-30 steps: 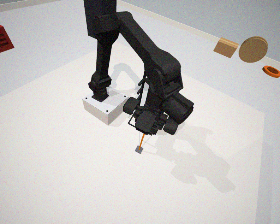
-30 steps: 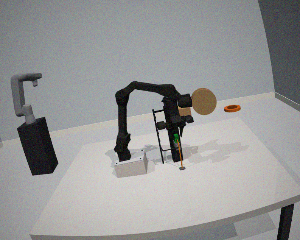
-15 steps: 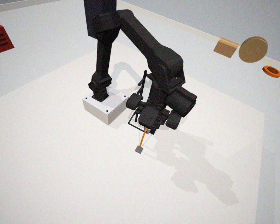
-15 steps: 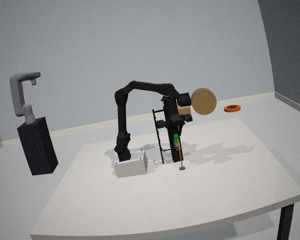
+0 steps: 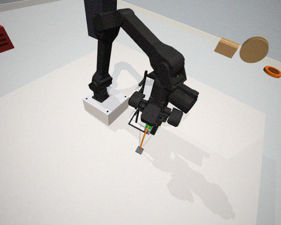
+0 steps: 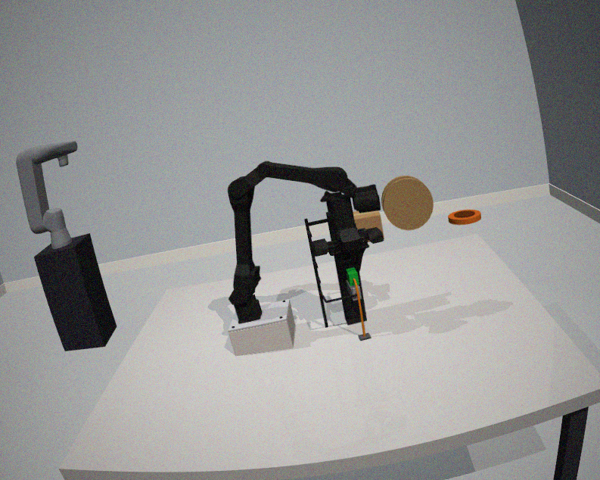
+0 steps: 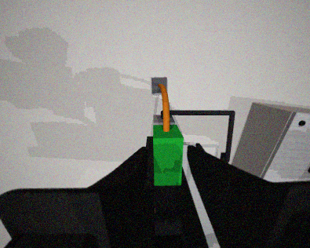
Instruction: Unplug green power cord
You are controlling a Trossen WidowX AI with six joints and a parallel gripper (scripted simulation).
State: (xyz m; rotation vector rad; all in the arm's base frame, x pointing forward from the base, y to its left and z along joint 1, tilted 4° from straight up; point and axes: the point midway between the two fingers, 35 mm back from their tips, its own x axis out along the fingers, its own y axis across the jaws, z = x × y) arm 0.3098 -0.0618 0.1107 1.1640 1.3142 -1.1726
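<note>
The green plug lies 10 mm behind my gripper tip, 30 mm to the left of it and 10 mm below it. Round my gripper tip: grey anchor 40 mm to the right, 180 mm below.
</note>
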